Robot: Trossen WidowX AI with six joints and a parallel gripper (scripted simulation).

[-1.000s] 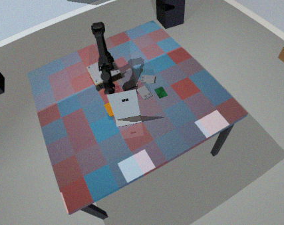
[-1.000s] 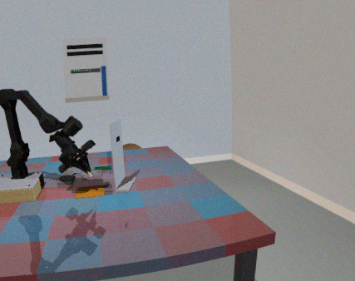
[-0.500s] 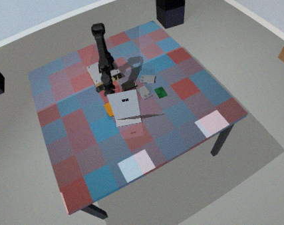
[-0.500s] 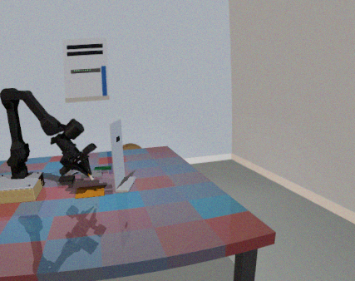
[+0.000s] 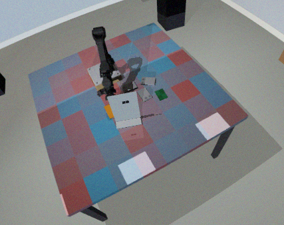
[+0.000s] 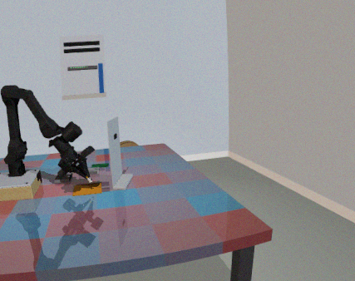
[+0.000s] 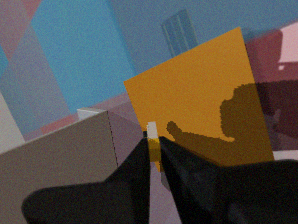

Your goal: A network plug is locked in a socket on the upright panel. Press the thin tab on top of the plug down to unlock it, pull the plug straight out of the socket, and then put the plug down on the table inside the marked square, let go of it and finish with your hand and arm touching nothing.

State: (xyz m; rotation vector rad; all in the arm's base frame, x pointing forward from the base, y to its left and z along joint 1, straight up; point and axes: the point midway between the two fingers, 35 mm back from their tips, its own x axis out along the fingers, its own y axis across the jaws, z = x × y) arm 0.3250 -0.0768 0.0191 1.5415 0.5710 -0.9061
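My gripper tip is now 1 cm past the orange marked square and 5 cm above it. From my gripper tip the other things lie so: upright panel: 13 cm ahead, 6 cm to the left, 8 cm above; then green square: 1 cm ahead, 35 cm to the left, 5 cm below; then yellow network plug: right at my gripper tip.
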